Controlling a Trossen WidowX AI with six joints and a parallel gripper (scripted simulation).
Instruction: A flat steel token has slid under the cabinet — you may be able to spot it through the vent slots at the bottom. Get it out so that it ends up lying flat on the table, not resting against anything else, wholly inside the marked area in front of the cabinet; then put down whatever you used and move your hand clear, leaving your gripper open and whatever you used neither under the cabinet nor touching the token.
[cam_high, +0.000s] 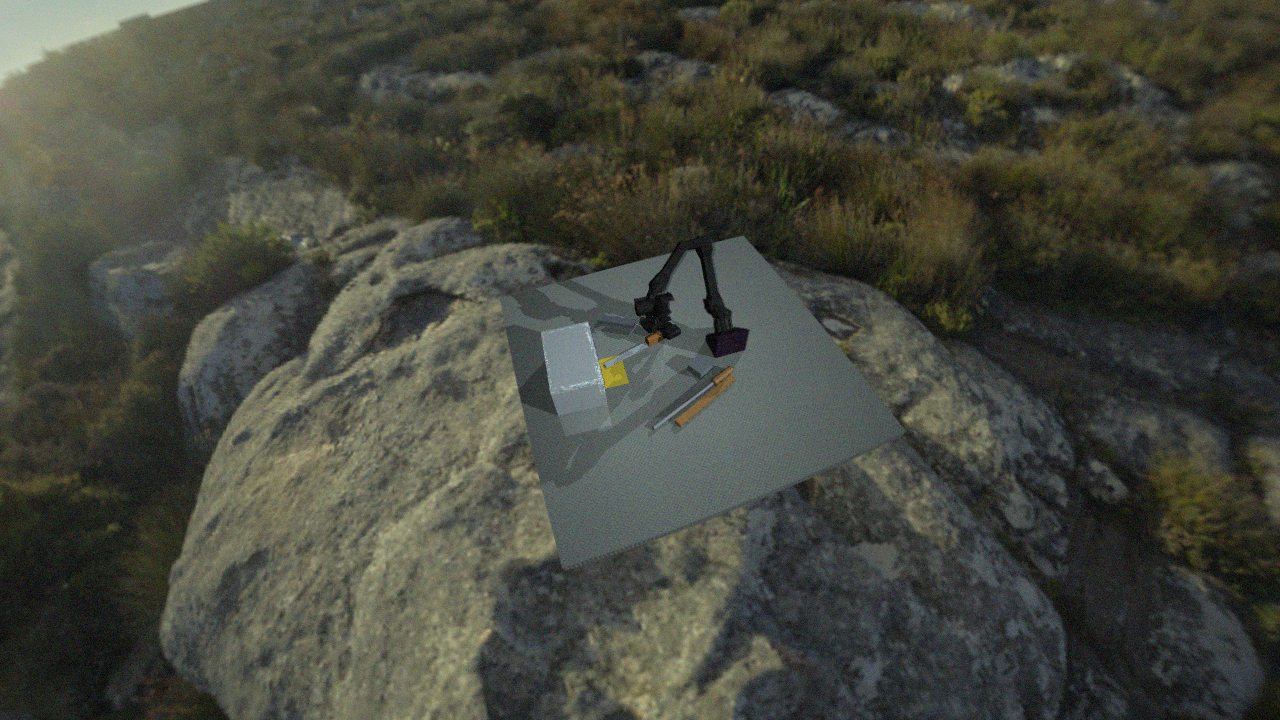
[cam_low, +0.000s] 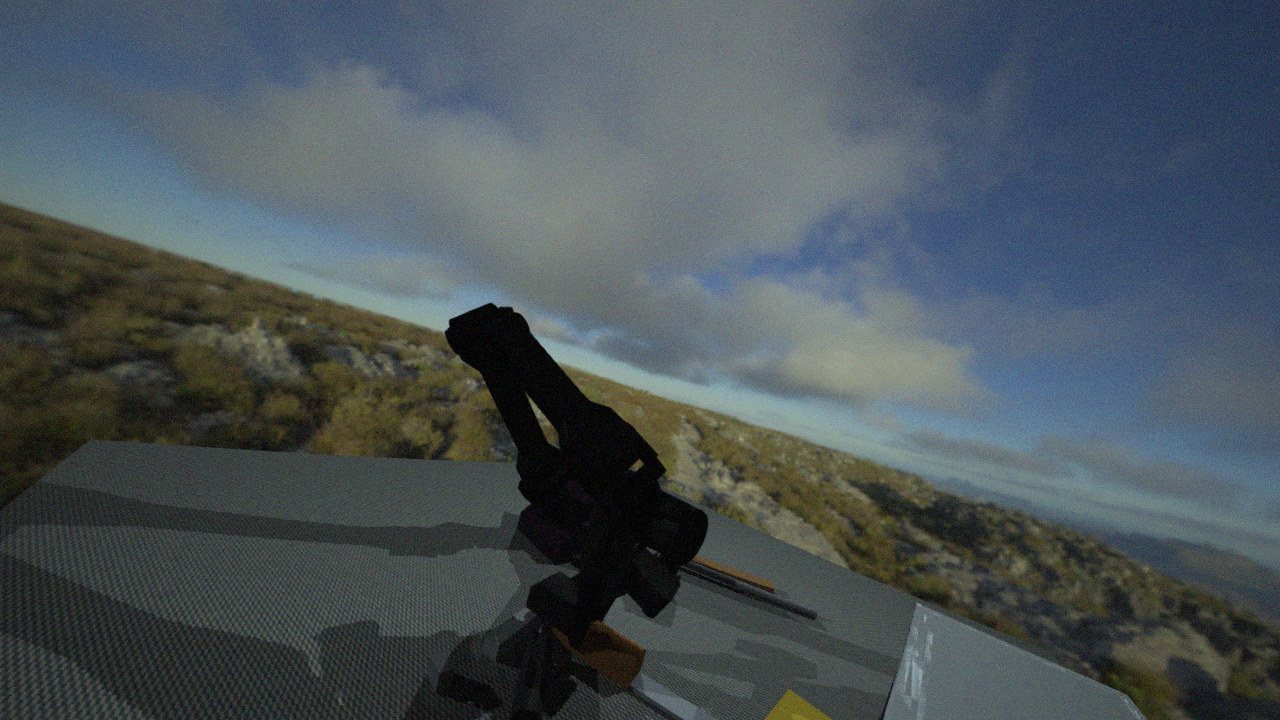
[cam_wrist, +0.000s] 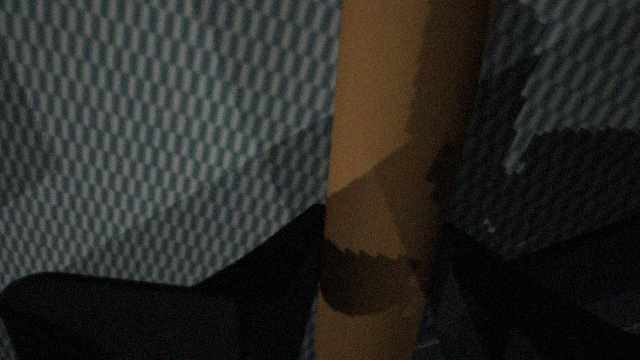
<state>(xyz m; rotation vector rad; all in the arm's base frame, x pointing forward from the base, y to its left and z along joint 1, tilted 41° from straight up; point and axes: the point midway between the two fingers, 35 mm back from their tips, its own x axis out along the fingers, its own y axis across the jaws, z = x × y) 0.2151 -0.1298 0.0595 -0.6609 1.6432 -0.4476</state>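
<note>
Now: gripper tip 6 cm to the left of the grey bar and 6 cm past it. Also, from my gripper tip: grey block (22 cm to the left, 6 cm behind, 1 cm above); small grey cube (15 cm to the right, 4 cm behind); wooden stick (36 cm to the left, 2 cm behind).
</note>
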